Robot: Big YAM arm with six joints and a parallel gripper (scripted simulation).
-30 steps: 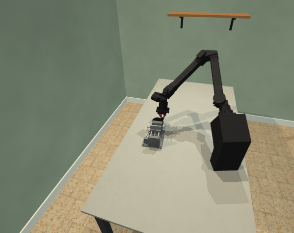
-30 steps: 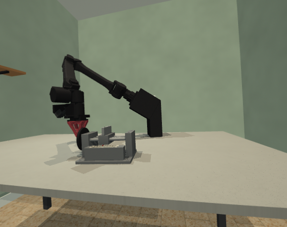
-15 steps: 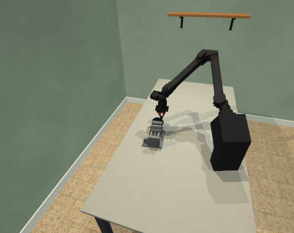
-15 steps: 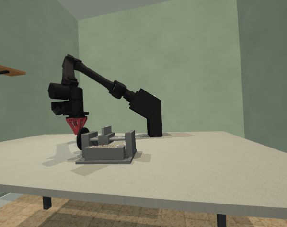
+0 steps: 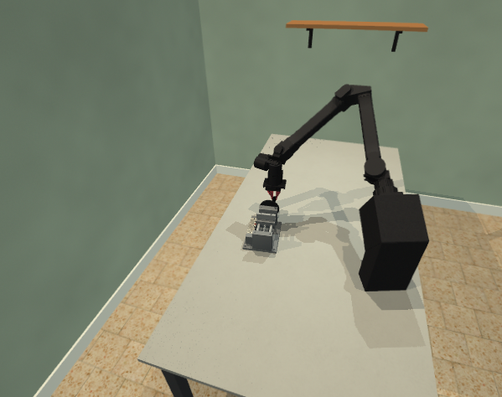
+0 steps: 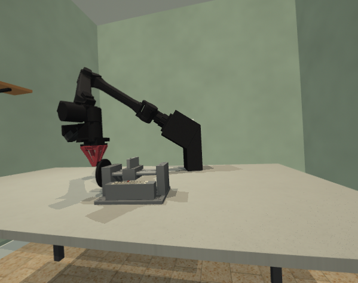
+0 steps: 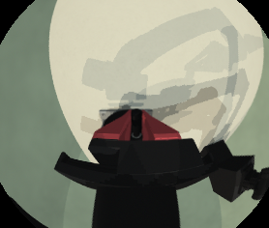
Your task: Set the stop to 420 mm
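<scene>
Now: hand 50 mm short of the sliding stop block, 140 mm to the right of it and 20 mm above it.
</scene>
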